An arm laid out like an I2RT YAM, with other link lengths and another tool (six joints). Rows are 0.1 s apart.
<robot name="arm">
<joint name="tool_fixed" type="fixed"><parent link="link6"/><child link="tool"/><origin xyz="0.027 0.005 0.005" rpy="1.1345 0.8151 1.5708"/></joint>
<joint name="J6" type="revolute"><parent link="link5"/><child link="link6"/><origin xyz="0.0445 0 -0.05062" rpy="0 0 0"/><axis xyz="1 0 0"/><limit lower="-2.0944" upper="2.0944"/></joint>
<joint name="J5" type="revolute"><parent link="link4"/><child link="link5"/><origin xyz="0.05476 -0.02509 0.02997" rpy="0 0 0"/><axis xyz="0 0 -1"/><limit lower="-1.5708" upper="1.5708"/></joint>
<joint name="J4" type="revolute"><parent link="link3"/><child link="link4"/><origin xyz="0.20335 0.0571 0.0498" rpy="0 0 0"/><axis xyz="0 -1 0"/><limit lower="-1.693" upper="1.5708"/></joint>
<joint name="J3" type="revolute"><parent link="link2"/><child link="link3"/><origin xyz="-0.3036 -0.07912 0" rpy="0 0 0"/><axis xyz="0 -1 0"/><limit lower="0" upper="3.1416"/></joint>
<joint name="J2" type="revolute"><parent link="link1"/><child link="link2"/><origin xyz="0.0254 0.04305 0.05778" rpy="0 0 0"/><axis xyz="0 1 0"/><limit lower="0" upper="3.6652"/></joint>
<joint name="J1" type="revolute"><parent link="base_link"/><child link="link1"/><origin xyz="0 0 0.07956" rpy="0 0 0"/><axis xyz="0 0 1"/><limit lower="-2.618" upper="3.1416"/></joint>
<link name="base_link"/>
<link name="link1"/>
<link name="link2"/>
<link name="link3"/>
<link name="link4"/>
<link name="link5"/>
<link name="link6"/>
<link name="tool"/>
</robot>
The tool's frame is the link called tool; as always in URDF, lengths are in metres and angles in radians.
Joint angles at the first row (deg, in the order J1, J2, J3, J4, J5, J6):
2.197, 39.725, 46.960, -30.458, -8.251, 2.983
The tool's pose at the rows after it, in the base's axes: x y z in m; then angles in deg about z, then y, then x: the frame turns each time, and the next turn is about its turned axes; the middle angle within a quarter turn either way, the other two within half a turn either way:
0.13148 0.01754 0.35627 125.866 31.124 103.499
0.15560 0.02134 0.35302 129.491 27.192 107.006
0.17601 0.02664 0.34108 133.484 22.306 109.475
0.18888 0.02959 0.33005 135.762 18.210 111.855
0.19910 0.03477 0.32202 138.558 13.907 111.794
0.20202 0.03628 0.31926 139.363 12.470 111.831
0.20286 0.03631 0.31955 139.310 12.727 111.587
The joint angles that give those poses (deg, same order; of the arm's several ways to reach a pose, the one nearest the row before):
2.198, 51.331, 54.828, -36.207, -9.561, 2.963
2.194, 57.736, 56.794, -36.533, -11.947, 3.025
2.194, 63.332, 56.753, -35.748, -15.728, 2.938
2.196, 67.418, 56.753, -36.055, -17.825, 3.004
2.197, 70.806, 56.752, -35.681, -21.999, 2.962
2.197, 71.876, 56.752, -35.684, -23.244, 2.962
2.196, 71.920, 56.750, -35.287, -23.245, 2.961

